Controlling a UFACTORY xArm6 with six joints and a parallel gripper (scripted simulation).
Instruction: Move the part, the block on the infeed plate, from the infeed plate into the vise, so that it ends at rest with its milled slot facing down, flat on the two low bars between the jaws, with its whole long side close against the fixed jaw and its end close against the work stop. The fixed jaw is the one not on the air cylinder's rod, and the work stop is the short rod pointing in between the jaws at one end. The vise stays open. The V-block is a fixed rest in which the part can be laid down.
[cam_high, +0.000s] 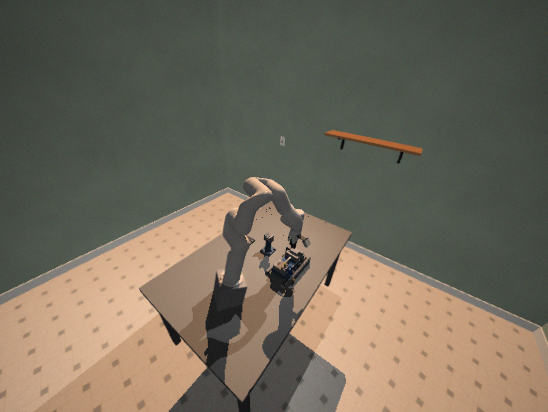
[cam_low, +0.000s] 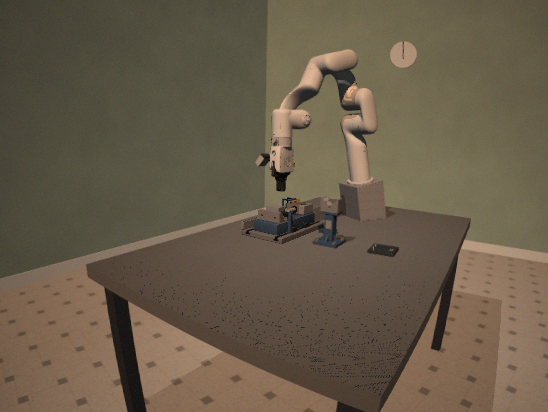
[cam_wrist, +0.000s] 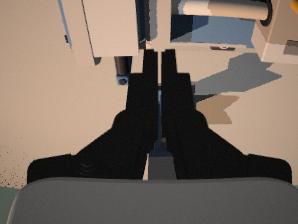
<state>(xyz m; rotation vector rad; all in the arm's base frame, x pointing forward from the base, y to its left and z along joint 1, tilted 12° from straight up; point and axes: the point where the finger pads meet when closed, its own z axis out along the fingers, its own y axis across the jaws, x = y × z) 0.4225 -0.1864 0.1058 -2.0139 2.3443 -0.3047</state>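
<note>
My gripper is now 30 mm short of the part, 10 mm to the left of it and 90 mm above it. Also, from my hand: air cylinder rod 50 mm behind, 10 mm to the left, 110 mm below; then work stop 40 mm ahead, 40 mm to the left, 90 mm below; then vise base rail 50 mm behind, 90 mm to the right, 150 mm below.
</note>
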